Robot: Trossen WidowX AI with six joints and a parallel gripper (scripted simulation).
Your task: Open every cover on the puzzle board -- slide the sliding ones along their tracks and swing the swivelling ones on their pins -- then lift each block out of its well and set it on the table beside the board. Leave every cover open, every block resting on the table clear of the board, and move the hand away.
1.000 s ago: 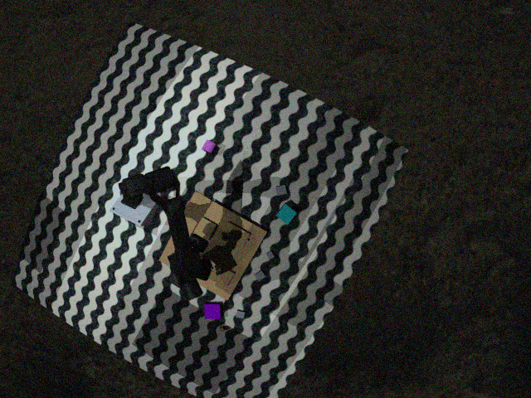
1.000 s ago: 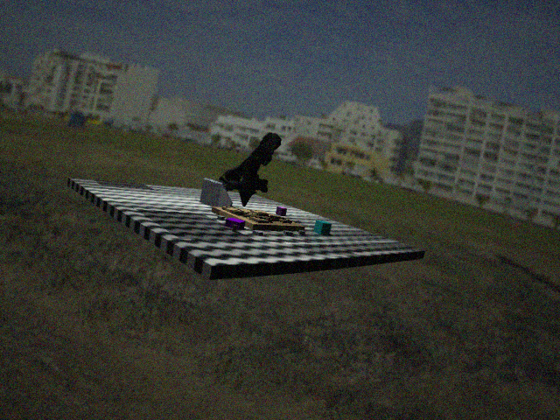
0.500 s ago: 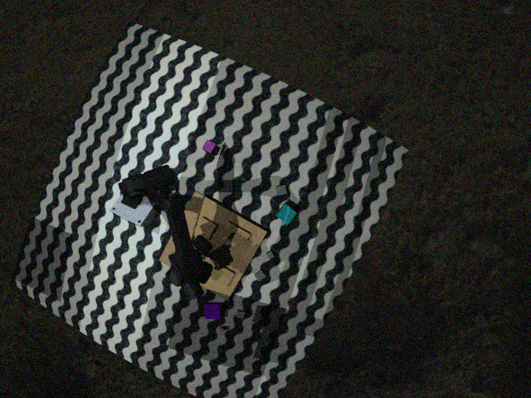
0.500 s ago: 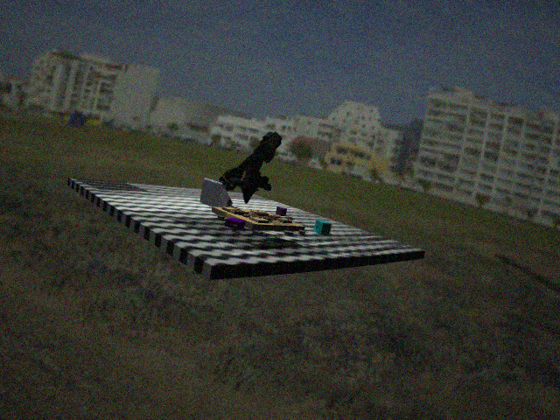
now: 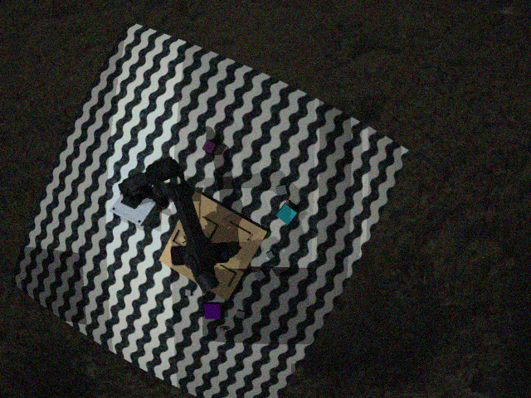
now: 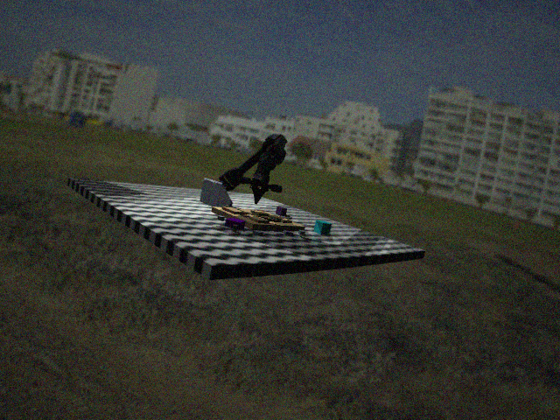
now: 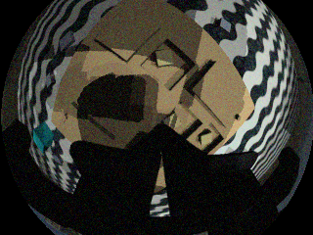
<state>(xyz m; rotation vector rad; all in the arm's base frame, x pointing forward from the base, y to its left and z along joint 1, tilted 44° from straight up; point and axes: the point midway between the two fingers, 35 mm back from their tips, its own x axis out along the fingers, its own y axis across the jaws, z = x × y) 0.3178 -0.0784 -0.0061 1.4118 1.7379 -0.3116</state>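
Now: the tan puzzle board 10 mm ahead of my gripper tip, 10 mm to the left of it and 50 mm below it. Also, from my gripper tip: grey bit (170 mm ahead, 300 mm to the left, 70 mm below); then teal block (220 mm ahead, 220 mm to the left, 50 mm below); then purple block (100 mm ahead, 210 mm to the right, 60 mm below).
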